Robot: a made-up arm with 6 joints. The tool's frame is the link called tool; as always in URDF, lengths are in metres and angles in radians. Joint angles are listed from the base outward. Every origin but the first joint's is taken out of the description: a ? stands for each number. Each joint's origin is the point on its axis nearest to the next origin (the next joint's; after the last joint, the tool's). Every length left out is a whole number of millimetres.
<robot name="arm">
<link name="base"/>
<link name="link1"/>
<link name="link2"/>
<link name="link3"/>
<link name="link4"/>
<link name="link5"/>
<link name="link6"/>
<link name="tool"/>
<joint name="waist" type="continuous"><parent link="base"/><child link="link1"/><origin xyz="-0.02 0.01 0.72" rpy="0 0 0"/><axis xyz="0 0 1"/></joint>
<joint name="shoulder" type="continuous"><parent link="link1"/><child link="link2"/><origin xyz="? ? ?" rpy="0 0 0"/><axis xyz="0 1 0"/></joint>
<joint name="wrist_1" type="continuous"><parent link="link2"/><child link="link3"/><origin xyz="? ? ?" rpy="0 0 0"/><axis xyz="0 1 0"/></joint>
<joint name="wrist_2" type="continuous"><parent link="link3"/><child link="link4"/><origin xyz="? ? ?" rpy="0 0 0"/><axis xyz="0 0 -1"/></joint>
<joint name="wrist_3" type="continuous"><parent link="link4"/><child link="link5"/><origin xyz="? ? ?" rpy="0 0 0"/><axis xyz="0 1 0"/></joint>
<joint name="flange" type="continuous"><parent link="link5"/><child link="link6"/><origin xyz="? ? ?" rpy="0 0 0"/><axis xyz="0 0 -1"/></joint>
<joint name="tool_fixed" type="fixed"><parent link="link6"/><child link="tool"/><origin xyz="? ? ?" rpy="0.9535 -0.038 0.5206"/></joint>
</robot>
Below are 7 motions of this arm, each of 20 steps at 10 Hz.
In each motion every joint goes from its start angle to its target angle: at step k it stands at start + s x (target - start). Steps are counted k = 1, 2, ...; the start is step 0. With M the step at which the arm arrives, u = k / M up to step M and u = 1 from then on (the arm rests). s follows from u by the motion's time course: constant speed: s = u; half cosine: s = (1 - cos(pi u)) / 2; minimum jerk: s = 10 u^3 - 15 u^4 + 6 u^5.
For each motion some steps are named. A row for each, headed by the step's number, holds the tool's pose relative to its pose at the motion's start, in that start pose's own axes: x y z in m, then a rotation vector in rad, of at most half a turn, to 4 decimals.
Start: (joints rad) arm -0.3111 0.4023 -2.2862 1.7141 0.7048 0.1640
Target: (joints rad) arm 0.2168 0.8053 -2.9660 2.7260 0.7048 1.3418
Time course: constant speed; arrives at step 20
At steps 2, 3, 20:
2: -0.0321 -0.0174 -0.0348 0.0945 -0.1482 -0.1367
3: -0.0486 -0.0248 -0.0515 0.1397 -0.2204 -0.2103
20: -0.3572 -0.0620 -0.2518 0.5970 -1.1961 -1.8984

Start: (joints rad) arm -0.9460 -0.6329 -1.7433 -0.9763 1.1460 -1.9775
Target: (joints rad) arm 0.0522 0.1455 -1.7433 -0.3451 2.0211 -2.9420
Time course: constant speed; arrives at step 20
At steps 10, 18, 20:
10: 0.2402 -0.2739 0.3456 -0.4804 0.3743 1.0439
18: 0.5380 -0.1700 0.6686 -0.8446 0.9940 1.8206
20: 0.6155 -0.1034 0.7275 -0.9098 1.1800 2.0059

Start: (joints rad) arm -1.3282 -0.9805 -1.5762 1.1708 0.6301 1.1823
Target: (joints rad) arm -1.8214 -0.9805 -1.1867 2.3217 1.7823 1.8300
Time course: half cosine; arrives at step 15
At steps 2, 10, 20:
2: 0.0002 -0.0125 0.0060 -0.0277 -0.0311 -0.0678
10: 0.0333 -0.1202 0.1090 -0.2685 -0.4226 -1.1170
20: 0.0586 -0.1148 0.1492 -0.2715 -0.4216 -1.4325

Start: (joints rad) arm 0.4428 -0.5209 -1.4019 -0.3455 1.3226 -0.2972
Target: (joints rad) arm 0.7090 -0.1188 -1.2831 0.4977 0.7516 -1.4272
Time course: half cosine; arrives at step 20
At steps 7, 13, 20:
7: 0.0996 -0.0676 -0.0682 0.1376 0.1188 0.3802
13: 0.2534 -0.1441 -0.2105 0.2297 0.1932 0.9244
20: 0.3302 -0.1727 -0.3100 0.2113 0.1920 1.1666

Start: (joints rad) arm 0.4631 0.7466 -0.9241 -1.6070 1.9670 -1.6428
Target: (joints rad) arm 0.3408 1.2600 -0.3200 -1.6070 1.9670 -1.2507
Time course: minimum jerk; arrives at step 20
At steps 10, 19, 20:
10: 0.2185 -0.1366 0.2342 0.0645 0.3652 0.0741
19: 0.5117 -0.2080 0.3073 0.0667 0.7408 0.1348
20: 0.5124 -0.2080 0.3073 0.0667 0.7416 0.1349

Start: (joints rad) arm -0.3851 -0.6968 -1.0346 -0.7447 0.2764 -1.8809
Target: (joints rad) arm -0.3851 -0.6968 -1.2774 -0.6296 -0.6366 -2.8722
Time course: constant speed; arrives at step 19
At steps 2, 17, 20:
2: -0.0260 0.0106 0.0177 -0.0588 0.1307 -0.0272
17: -0.1600 0.1519 0.1517 -0.1123 1.1789 -0.4007
20: -0.1684 0.1754 0.1670 -0.0627 1.3123 -0.4699

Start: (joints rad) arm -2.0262 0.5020 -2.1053 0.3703 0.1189 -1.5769
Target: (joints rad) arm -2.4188 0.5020 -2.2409 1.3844 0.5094 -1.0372
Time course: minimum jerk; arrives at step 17
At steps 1, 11, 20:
1: -0.0008 0.0002 -0.0001 0.0003 -0.0023 -0.0019
11: -0.2750 0.1068 0.0120 -0.0629 -0.9732 -0.6308
20: -0.3411 0.1425 0.0366 -0.1401 -1.2952 -0.7449

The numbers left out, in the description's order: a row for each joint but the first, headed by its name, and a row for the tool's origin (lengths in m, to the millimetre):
shoulder: 0.03 -0.01 0
wrist_1: 0.08 0 0.46
wrist_2: 0.15 0 -0.62
wrist_3: 0.02 0 0
flange: 0.06 0 -0.12
tool: -0.03 -0.01 0

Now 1 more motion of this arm.
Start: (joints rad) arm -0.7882 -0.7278 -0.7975 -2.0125 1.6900 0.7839
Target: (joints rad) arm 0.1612 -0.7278 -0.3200 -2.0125 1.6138 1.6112
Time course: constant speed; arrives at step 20
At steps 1, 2, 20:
1: 0.0060 0.0255 0.0089 0.0116 -0.0654 0.0215
2: 0.0108 0.0511 0.0184 0.0245 -0.1306 0.0428
20: -0.1340 0.4716 0.2092 0.4599 -1.2364 0.4115

